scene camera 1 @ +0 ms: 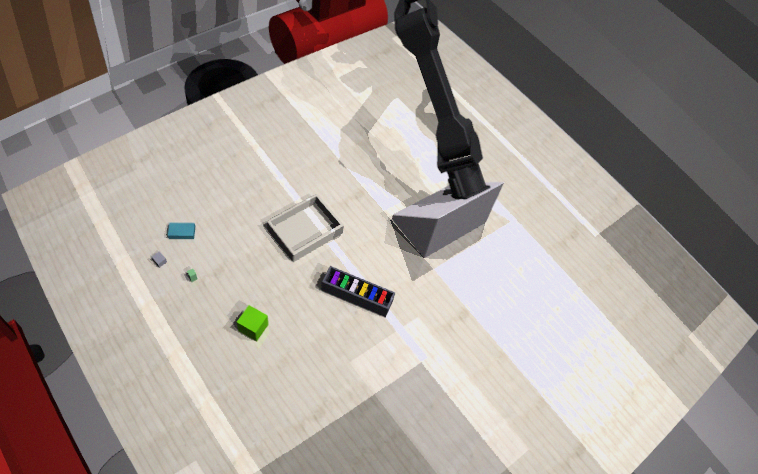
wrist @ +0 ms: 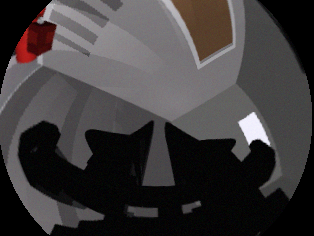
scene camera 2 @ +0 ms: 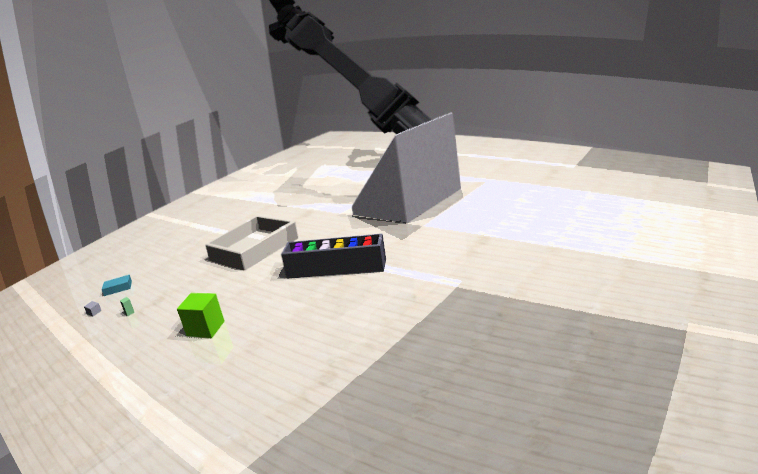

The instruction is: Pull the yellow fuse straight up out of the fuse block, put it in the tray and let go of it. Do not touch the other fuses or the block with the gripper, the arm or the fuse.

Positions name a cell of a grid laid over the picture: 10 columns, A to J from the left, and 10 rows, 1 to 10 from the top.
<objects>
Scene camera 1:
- grey tray: E5
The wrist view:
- my gripper: F6
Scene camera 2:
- grey tray: D6
</objects>
